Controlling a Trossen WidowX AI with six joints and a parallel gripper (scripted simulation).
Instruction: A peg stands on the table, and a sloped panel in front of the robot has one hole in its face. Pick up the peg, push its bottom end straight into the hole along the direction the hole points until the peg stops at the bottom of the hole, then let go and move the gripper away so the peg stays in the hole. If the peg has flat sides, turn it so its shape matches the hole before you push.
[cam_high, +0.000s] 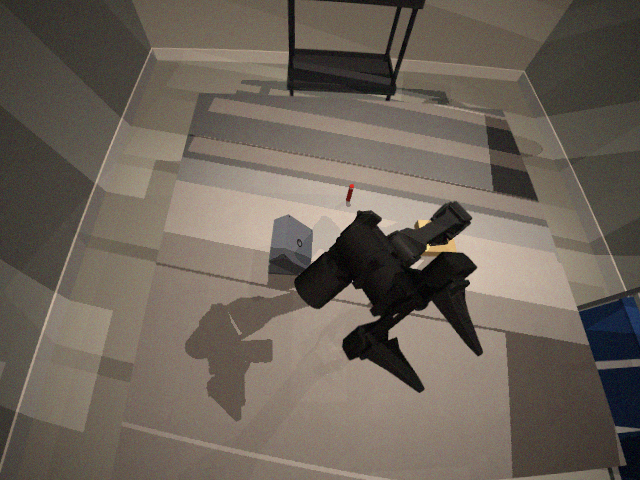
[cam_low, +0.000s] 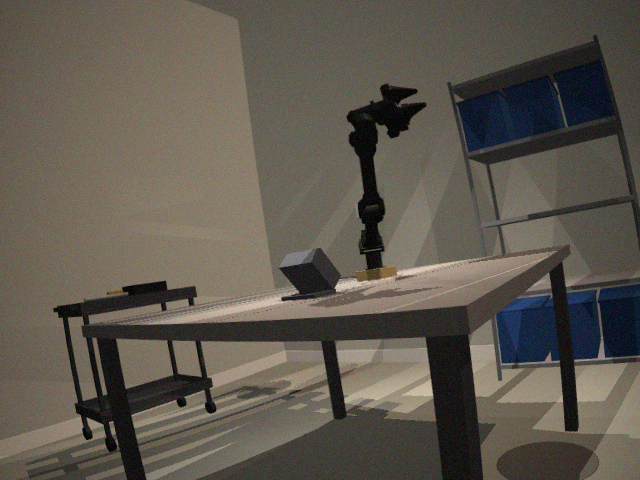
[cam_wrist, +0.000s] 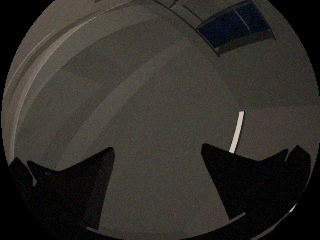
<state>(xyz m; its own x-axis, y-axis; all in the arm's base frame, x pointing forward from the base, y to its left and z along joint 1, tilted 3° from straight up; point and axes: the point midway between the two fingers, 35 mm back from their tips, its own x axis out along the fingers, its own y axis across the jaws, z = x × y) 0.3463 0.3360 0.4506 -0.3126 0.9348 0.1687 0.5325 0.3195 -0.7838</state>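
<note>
My gripper tip is now 70 mm past the red peg, 550 mm to the left of it and 450 mm above it. The rest, counted from my gripper tip: grey-blue panel block 140 mm ahead, 380 mm to the right, 440 mm below.
</note>
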